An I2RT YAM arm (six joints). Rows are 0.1 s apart.
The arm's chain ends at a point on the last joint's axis. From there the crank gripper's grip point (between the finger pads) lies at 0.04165 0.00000 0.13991 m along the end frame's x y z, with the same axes.
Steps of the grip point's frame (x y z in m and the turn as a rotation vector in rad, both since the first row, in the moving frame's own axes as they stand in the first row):
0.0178 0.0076 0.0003 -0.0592 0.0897 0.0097
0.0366 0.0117 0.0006 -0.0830 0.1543 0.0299
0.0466 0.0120 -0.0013 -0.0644 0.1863 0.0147
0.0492 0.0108 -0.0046 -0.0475 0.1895 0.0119
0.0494 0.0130 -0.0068 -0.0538 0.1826 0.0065
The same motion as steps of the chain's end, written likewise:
0.0055 -0.0010 0.0048 -0.0592 0.0897 0.0097
0.0158 -0.0011 0.0092 -0.0830 0.1543 0.0299
0.0215 0.0025 0.0091 -0.0644 0.1863 0.0147
0.0236 0.0037 0.0059 -0.0475 0.1895 0.0119
0.0247 0.0054 0.0033 -0.0538 0.1826 0.0065

